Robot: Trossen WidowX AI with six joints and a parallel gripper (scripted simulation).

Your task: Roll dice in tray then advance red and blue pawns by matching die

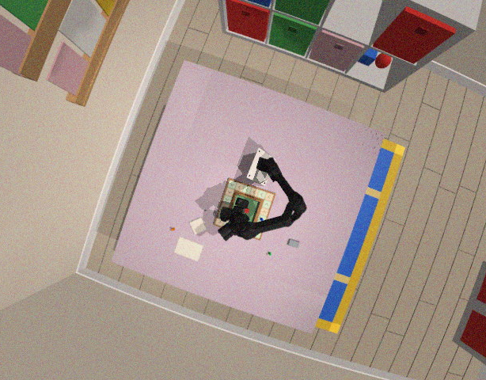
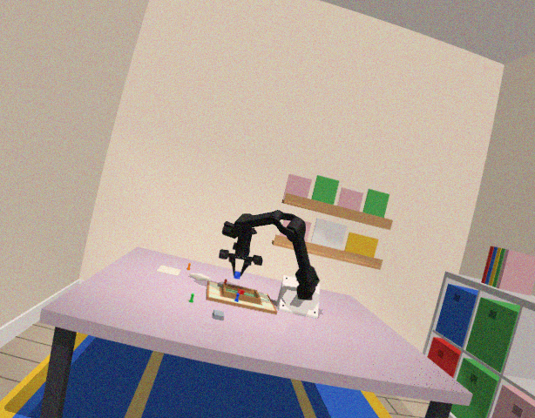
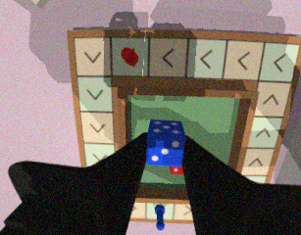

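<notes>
Now: gripper tip 70 mm to the left of the red pawn, 60 mm above it and 40 mm short of it. Also, from my gripper tip: green pawn: 260 mm to the left, 180 mm ahead, 70 mm below; orange pawn: 320 mm to the right, 210 mm ahead, 70 mm below; blue pawn: 150 mm to the left, 60 mm below.
</notes>
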